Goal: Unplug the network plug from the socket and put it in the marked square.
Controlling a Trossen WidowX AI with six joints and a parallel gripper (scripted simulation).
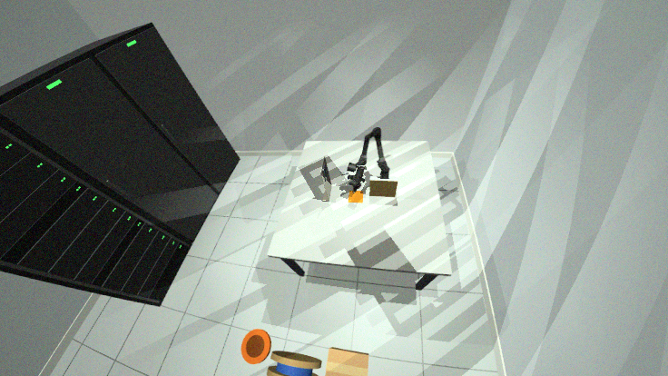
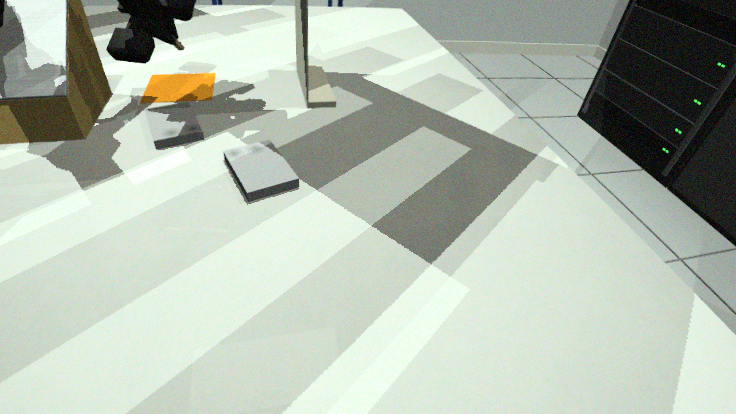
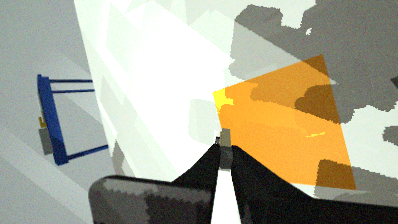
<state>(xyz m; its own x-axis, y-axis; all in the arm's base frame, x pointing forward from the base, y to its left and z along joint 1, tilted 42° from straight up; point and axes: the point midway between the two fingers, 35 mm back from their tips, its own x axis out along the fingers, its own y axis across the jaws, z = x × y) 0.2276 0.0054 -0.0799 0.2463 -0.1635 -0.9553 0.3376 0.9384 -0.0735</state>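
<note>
Right now the orange marked square is 10 mm behind my gripper tip, 10 mm to the right of it and 80 mm below it. The rest, counted from my gripper tip: network plug right at my gripper tip; upright panel 230 mm ahead, 20 mm to the right, 90 mm above.
</note>
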